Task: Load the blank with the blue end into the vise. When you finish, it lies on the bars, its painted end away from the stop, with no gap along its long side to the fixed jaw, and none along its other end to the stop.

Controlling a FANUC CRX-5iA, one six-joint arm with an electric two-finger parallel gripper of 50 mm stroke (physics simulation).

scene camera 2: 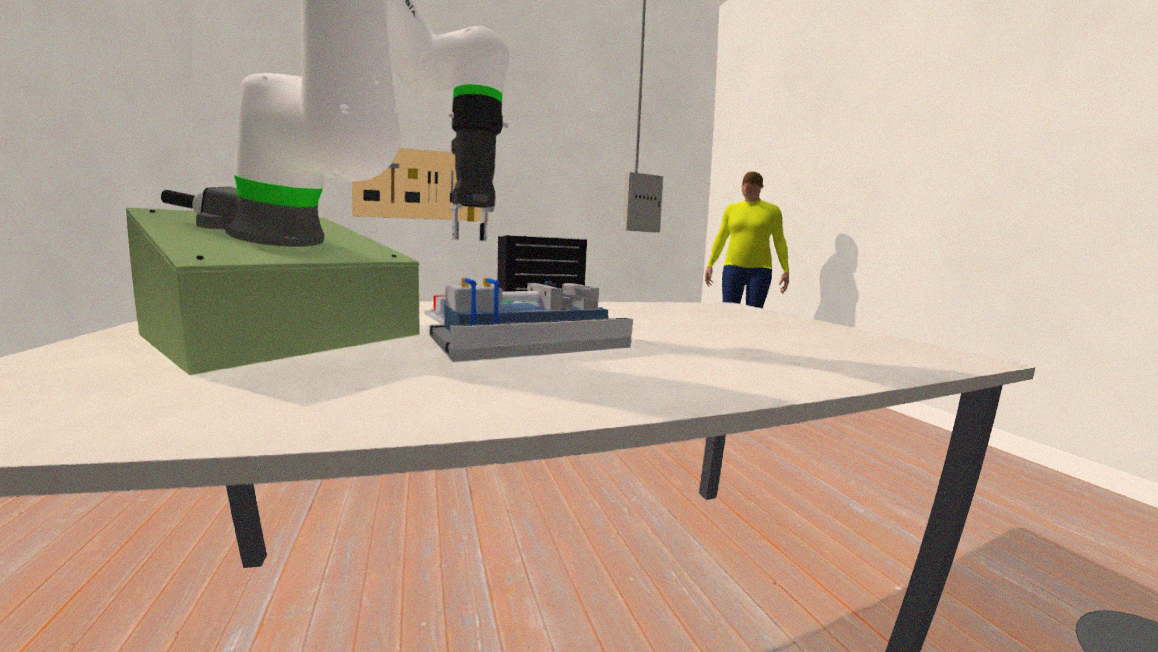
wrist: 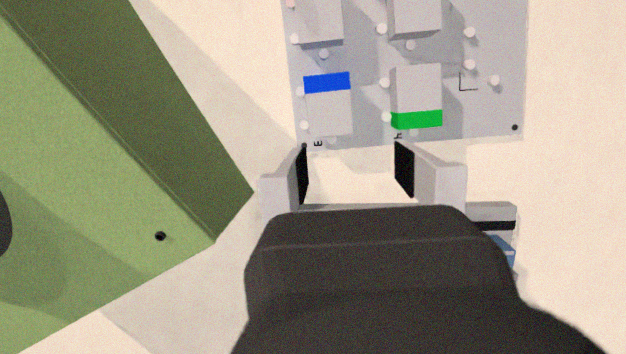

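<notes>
The blank with the blue end (wrist: 328, 111) lies on a grey plate (wrist: 500, 110) with white pins in the wrist view, its blue end towards the top of the view. My gripper (wrist: 350, 162) (scene camera 2: 470, 233) is open and empty. In the wrist view its fingertips show just below the plate's near edge; in the scene view it hangs high above the table's far part. The vise (scene camera 2: 526, 312) stands on the table, below and to the right of the gripper in the scene view. In the wrist view a corner of the vise (wrist: 492, 210) shows, mostly hidden by the gripper body.
A blank with a green end (wrist: 417, 95) lies right of the blue-ended one, and two more grey blocks (wrist: 320, 20) (wrist: 416, 16) lie above them. The green robot base (scene camera 2: 299, 307) (wrist: 100, 175) stands left. Blue hoses (scene camera 2: 495, 303) rise at the vise's near side.
</notes>
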